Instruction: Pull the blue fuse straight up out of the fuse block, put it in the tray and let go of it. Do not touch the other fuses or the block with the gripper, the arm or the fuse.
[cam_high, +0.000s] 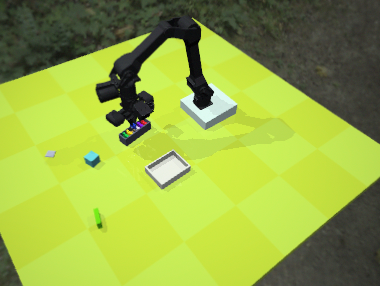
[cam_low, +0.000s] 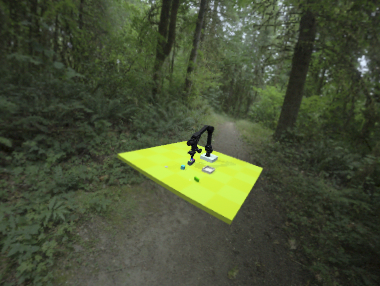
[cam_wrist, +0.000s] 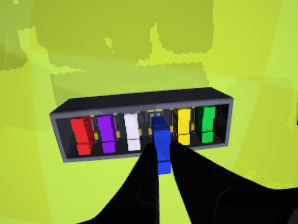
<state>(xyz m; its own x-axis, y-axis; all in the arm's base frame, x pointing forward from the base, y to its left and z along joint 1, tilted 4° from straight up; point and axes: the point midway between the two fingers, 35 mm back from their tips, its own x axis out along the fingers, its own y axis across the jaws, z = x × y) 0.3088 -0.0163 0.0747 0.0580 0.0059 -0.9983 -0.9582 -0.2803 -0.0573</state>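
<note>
Now: gripper tip 3 cm past the tray, 22 cm to the right of it and 6 cm above it. Also, from my gripper tip: grey tile 31 cm ahead, 8 cm to the right, 6 cm below; cyan cube 19 cm ahead, 4 cm to the left, 5 cm below; blue fuse 1 cm below.
</note>
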